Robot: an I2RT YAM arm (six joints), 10 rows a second.
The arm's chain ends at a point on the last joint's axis. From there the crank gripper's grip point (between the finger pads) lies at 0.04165 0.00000 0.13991 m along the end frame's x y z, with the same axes.
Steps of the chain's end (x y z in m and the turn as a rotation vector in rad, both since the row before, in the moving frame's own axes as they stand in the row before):
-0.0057 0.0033 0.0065 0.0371 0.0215 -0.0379
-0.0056 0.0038 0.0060 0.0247 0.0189 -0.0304
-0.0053 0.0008 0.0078 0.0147 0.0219 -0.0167
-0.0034 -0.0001 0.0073 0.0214 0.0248 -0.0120
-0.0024 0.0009 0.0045 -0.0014 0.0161 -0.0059
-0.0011 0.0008 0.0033 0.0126 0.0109 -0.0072
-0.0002 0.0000 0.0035 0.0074 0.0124 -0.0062
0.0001 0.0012 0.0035 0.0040 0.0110 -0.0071
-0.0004 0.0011 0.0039 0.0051 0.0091 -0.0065
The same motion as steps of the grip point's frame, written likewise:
-0.0028 -0.0035 0.0054 0.0371 0.0215 -0.0379
-0.0030 -0.0010 0.0051 0.0247 0.0189 -0.0304
-0.0023 -0.0020 0.0068 0.0147 0.0219 -0.0167
0.0000 -0.0036 0.0062 0.0214 0.0248 -0.0120
-0.0002 0.0008 0.0038 -0.0014 0.0161 -0.0059
0.0004 -0.0013 0.0028 0.0126 0.0109 -0.0072
0.0015 -0.0013 0.0030 0.0074 0.0124 -0.0062
0.0016 0.0003 0.0030 0.0040 0.0110 -0.0071
0.0009 0.0001 0.0035 0.0051 0.0091 -0.0065

